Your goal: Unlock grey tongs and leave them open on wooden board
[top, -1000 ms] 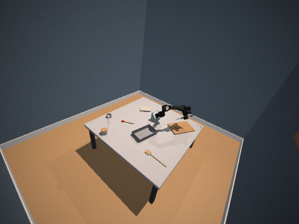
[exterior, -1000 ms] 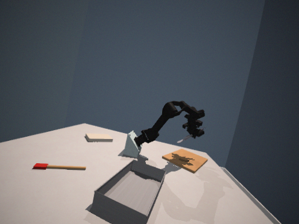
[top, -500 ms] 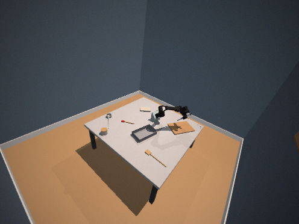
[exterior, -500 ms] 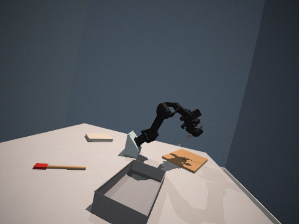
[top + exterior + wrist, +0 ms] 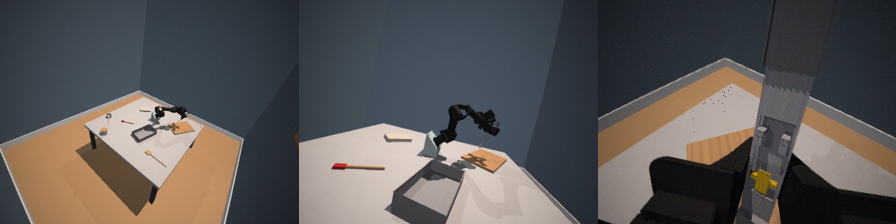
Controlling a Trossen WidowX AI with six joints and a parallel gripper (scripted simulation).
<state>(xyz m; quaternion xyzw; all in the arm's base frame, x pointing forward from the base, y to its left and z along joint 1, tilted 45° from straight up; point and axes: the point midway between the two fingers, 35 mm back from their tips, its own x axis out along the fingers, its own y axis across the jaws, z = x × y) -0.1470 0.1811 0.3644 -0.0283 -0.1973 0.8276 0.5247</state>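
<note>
Right now the wooden board is 19 cm below my gripper tip, 3 cm ahead of it and 2 cm to the right of it. Also, from my gripper tip: roasting tin 55 cm ahead, 33 cm to the right, 17 cm below; then yellow lock piece 3 cm to the right, 2 cm ahead, 2 cm above; then cream block 72 cm to the right, 19 cm below, 7 cm ahead.
</note>
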